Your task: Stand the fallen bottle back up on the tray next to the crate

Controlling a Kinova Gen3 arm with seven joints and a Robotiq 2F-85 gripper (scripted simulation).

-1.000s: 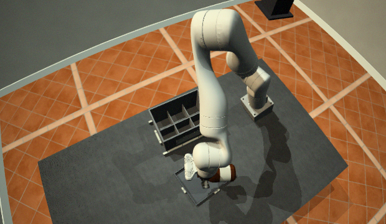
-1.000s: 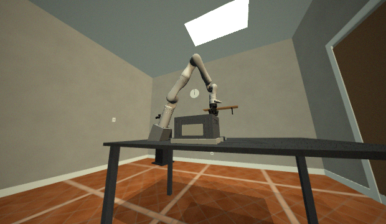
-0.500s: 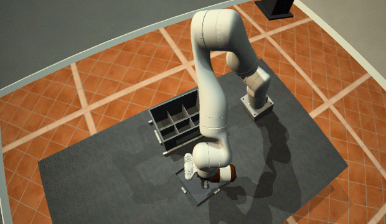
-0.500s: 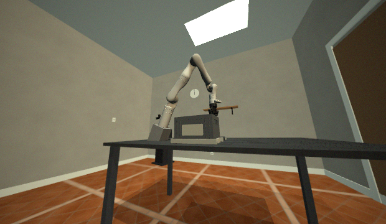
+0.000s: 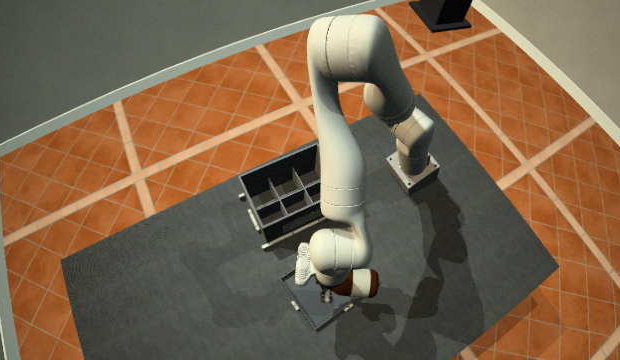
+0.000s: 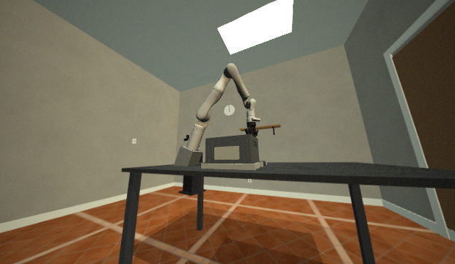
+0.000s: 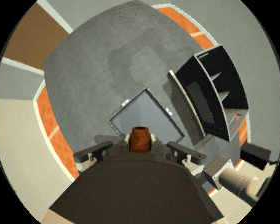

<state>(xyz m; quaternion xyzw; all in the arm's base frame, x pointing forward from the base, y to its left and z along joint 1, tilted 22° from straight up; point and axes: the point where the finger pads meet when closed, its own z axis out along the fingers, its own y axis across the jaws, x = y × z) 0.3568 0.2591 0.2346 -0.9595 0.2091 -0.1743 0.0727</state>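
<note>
The brown bottle lies 5 cm behind my hand and 2 cm to the left of it. Also, from my hand: dark crate 30 cm to the right, 12 cm below; then dark tray 19 cm below, 3 cm behind, 2 cm to the right.
</note>
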